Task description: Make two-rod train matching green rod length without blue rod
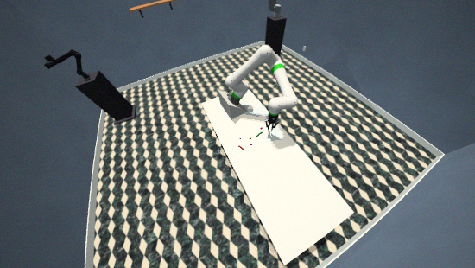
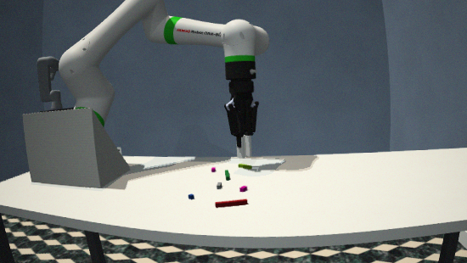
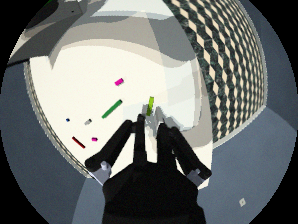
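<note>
My gripper is now 6 cm above the lime rod. Also, from my hand: blue rod: 31 cm to the right, 6 cm below, 6 cm behind; grey rod: 21 cm to the right, 6 cm below, 2 cm behind; green rod: 10 cm to the right, 6 cm below, 3 cm behind.
</note>
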